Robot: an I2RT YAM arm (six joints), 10 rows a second.
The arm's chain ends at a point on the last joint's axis. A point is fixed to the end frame.
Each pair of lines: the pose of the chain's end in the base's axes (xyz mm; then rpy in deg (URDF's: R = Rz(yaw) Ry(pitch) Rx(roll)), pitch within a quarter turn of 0, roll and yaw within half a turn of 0), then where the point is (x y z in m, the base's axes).
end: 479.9 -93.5 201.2 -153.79 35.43 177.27
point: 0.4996 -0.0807 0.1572
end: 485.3 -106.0 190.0 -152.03 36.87 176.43
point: 0.5064 -0.0950 0.1462
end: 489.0 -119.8 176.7 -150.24 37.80 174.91
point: 0.5112 -0.1110 0.1329
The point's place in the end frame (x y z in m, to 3 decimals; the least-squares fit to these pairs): 0.010 0.033 0.036
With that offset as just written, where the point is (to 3 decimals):
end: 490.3 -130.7 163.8 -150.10 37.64 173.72
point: 0.513 -0.122 0.120
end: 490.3 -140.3 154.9 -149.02 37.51 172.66
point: 0.513 -0.133 0.111
